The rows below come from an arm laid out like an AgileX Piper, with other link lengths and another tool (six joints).
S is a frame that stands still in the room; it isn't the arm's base.
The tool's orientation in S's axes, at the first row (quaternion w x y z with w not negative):
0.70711 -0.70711 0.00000 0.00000
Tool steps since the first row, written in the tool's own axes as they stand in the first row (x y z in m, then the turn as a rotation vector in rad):
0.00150 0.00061 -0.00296 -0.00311 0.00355 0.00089
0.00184 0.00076 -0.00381 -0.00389 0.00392 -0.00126
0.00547 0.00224 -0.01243 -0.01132 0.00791 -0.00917
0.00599 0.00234 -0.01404 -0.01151 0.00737 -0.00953
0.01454 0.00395 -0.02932 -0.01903 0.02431 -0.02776
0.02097 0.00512 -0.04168 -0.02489 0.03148 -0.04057
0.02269 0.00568 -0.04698 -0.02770 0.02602 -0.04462
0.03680 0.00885 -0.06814 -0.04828 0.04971 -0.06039
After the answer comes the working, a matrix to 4 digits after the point.
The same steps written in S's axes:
0.00150 -0.00296 -0.00061 -0.00311 0.00089 -0.00355
0.00184 -0.00381 -0.00076 -0.00389 -0.00126 -0.00392
0.00547 -0.01243 -0.00224 -0.01132 -0.00917 -0.00791
0.00599 -0.01404 -0.00234 -0.01151 -0.00953 -0.00737
0.01454 -0.02932 -0.00395 -0.01903 -0.02776 -0.02431
0.02097 -0.04168 -0.00512 -0.02489 -0.04057 -0.03148
0.02269 -0.04698 -0.00568 -0.02770 -0.04462 -0.02602
0.03680 -0.06814 -0.00885 -0.04828 -0.06039 -0.04971

The tool's axes in the first row as the columns of a matrix, in S's axes (rounded; the answer above uses it unrounded):
1.0000 0.0000 0.0000
0.0000 0.0000 1.0000
0.0000 -1.0000 0.0000

